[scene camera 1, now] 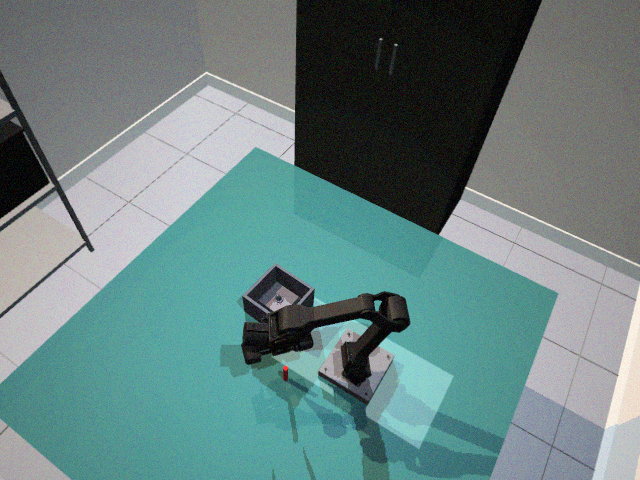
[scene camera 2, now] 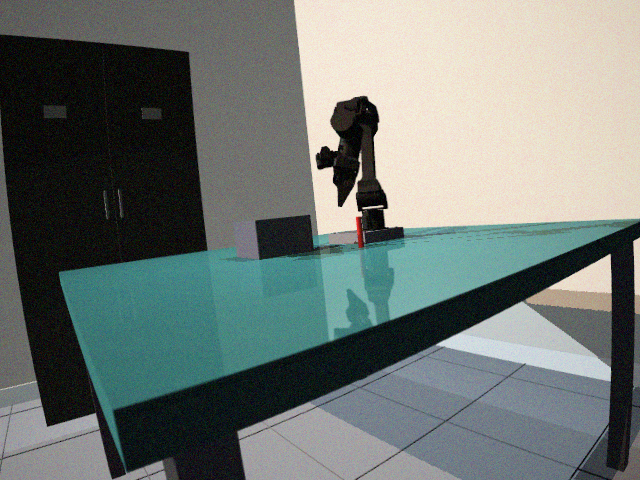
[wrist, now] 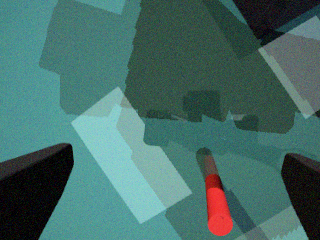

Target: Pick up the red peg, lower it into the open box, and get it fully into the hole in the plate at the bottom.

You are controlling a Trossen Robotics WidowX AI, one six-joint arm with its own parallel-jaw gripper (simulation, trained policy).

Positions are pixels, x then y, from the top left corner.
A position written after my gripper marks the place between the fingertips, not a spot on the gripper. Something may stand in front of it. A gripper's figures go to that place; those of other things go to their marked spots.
Labels:
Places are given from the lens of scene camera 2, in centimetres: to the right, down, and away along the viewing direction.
my gripper (scene camera 2: 340, 204): 5, -9, 100
dark grey box (scene camera 2: 259, 239): -15, 0, 98

